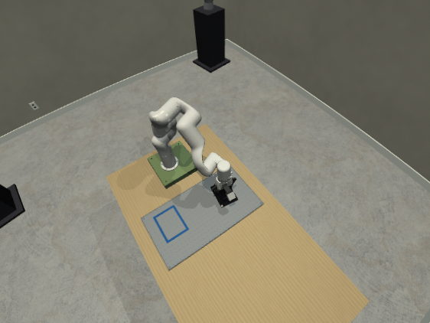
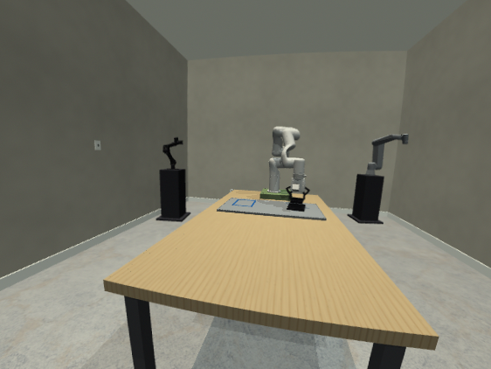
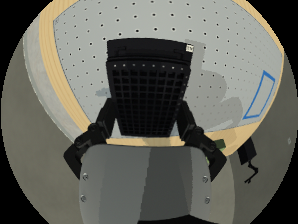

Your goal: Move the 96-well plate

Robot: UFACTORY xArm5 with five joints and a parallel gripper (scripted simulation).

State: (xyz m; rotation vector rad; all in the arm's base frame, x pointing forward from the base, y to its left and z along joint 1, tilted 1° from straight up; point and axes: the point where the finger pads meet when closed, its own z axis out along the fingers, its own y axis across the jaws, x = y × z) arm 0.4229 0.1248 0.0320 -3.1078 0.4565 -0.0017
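Right now my hand is 6 cm above the black plate nest N1. The rest, counted from my hand: black 96-well plate 1 cm below.
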